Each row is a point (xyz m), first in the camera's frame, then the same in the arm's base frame.
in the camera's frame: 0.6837 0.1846 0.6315
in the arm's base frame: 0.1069 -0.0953 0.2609
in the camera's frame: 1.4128 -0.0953 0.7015
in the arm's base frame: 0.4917 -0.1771 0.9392
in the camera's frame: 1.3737 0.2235 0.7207
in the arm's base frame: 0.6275 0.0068 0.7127
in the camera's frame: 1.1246 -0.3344 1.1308
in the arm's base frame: -0.0060 0.0594 1.0833
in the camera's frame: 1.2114 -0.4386 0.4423
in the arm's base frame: 0.2402 -0.5799 0.9317
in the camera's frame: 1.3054 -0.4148 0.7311
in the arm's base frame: 0.2263 -0.3211 1.0918
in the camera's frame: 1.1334 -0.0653 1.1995
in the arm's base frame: 0.1227 0.2597 0.9400
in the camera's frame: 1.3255 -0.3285 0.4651
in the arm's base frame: 0.3796 -0.5016 0.9417
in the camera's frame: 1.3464 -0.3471 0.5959
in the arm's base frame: 0.3408 -0.4000 1.0196
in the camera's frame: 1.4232 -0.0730 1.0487
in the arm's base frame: 0.3928 0.1299 1.0701
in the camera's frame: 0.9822 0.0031 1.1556
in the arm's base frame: 0.0585 0.2571 0.7807
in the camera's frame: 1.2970 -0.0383 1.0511
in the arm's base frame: 0.3138 0.1491 0.9676
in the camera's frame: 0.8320 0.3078 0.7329
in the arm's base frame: 0.2527 0.0571 0.3156
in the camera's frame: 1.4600 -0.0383 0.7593
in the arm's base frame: 0.5390 -0.0975 0.9551
